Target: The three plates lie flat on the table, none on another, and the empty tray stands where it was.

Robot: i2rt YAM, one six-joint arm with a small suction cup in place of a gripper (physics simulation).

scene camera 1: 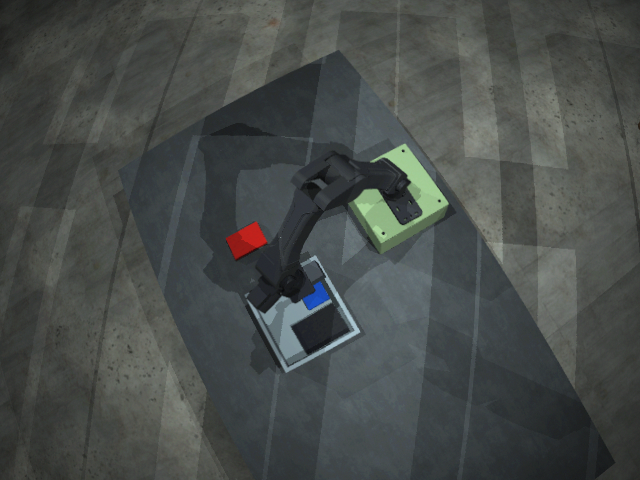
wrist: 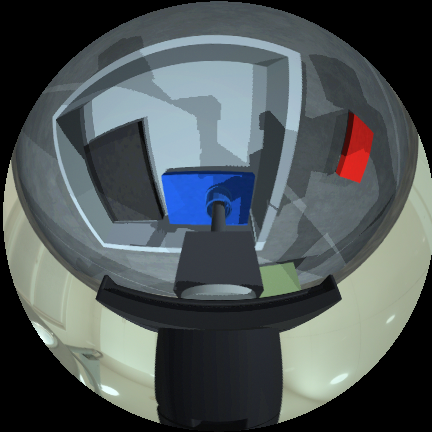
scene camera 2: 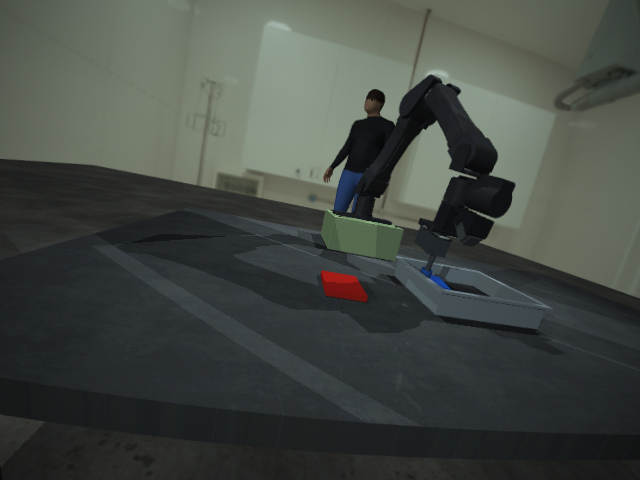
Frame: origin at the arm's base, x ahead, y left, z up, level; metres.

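Seen in the pictures: end effector, tool point: (wrist: 218,192); arm's base, origin of the base link: (scene camera 1: 393,191) (scene camera 2: 361,218).
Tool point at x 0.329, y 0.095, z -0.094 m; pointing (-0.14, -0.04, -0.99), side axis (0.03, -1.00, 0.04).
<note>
Pixels of each thing's middle, then the offset from my tool point to it.
- pale grey tray, body centre: (wrist: 147,161) (scene camera 2: 460,289) (scene camera 1: 302,315) 0.050 m ahead, 0.068 m left, 0.016 m up
- blue plate, body centre: (wrist: 207,199) (scene camera 2: 425,281) (scene camera 1: 311,289) 0.005 m back, 0.012 m left, 0.005 m up
- wider black plate, body centre: (wrist: 120,180) (scene camera 1: 320,328) (scene camera 2: 472,295) 0.025 m ahead, 0.123 m left, 0.001 m down
- red plate, body centre: (wrist: 357,150) (scene camera 2: 342,284) (scene camera 1: 246,240) 0.096 m ahead, 0.212 m right, 0.004 m down
The pale grey tray (scene camera 1: 346,310) (scene camera 2: 491,310) (wrist: 296,100) stands on the table with two plates inside. The blue plate (scene camera 1: 317,297) (scene camera 2: 439,282) (wrist: 187,200) is in the tray beside the wider black plate (scene camera 1: 323,330) (wrist: 125,175), which lies on the tray's floor. The red plate (scene camera 1: 246,240) (scene camera 2: 343,286) (wrist: 359,150) lies flat on the table outside the tray. My suction cup (scene camera 2: 427,271) (wrist: 218,199) is down on the blue plate's top and shut on it. Whether the blue plate is clear of the tray's floor, I cannot tell. The arm hides the cup in scene camera 1.
A light green block (scene camera 1: 426,180) (scene camera 2: 361,240) (wrist: 281,280) carries the arm's base near the table's edge. The tray's raised walls surround the cup and the two plates. A person (scene camera 2: 367,139) stands behind the table.
</note>
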